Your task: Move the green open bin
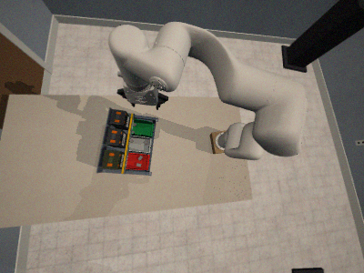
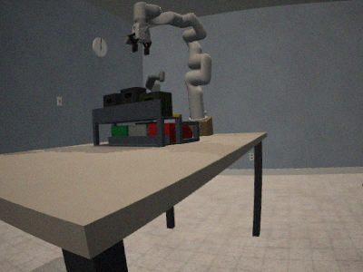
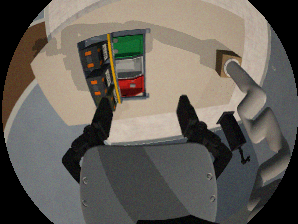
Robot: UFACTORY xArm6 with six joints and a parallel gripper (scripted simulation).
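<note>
Right now the green open bin is 42 cm below my hand and 8 cm ahead of it. From my hand the other things lie so: yellow strip 35 cm below, 13 cm ahead, 11 cm to the left; then red bin 42 cm below, 22 cm to the left, 8 cm ahead; then grey bin 42 cm below, 11 cm to the left, 8 cm ahead.
</note>
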